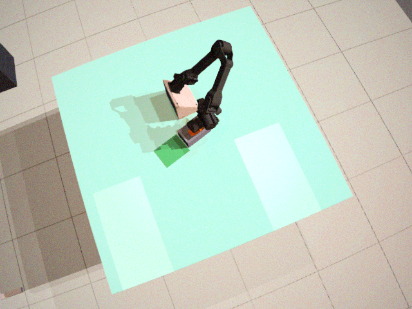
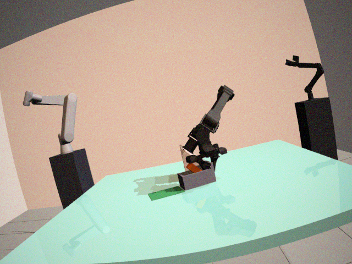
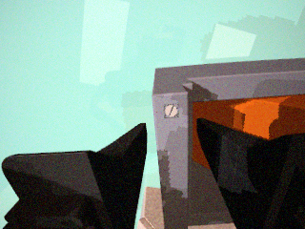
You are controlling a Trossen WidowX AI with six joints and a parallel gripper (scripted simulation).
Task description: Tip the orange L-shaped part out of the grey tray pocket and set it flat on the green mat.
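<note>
Right now the orange L-shaped part is 10 mm ahead of my gripper tip, 50 mm to the right of it and 10 mm above it. Round my gripper tip: green mat 70 mm ahead, 210 mm to the right, 50 mm below.
</note>
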